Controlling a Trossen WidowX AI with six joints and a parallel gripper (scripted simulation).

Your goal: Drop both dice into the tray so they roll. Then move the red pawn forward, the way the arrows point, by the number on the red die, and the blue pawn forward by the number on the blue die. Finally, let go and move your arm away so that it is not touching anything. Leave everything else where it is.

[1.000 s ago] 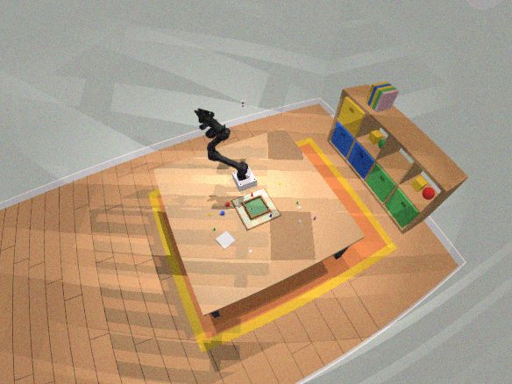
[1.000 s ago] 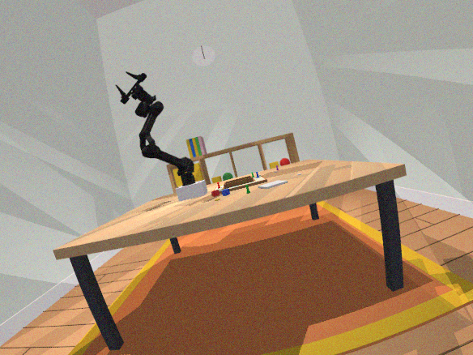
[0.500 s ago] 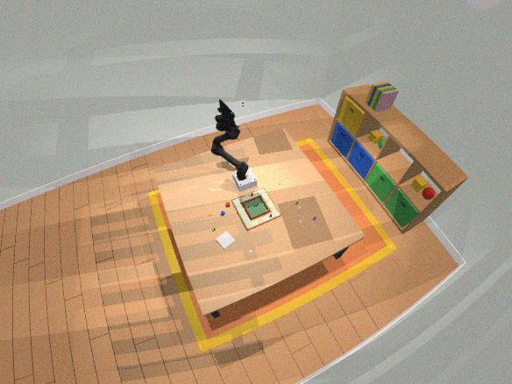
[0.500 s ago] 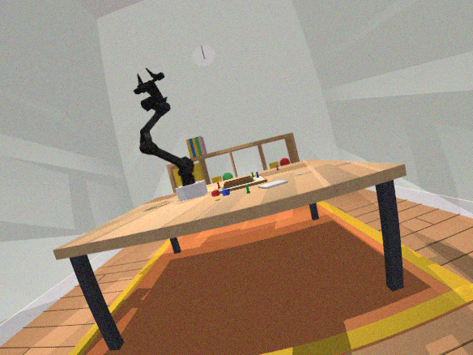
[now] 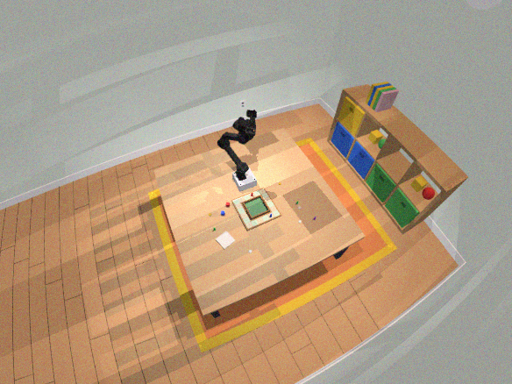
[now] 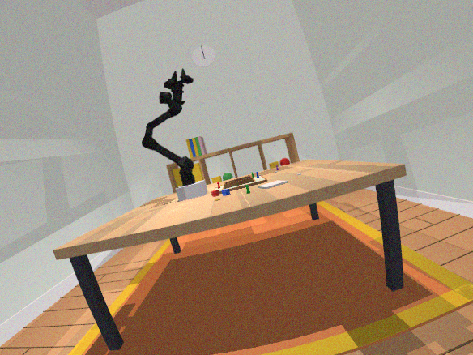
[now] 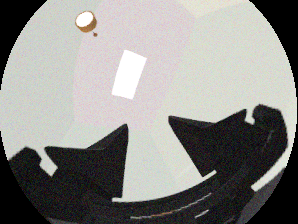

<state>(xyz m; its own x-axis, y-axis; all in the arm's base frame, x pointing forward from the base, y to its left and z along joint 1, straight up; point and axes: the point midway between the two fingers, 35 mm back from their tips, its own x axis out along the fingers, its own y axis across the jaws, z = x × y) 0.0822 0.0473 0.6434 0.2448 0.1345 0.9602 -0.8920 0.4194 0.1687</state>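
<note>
The red die is 8 cm ahead of my gripper tip, 23 cm to the right of it and 74 cm below it. Also, from my gripper tip: green-floored tray (18 cm ahead, 4 cm to the right, 74 cm below); blue pawn (29 cm ahead, 3 cm to the left, 72 cm below); red pawn (7 cm ahead, 3 cm to the right, 72 cm below).
</note>
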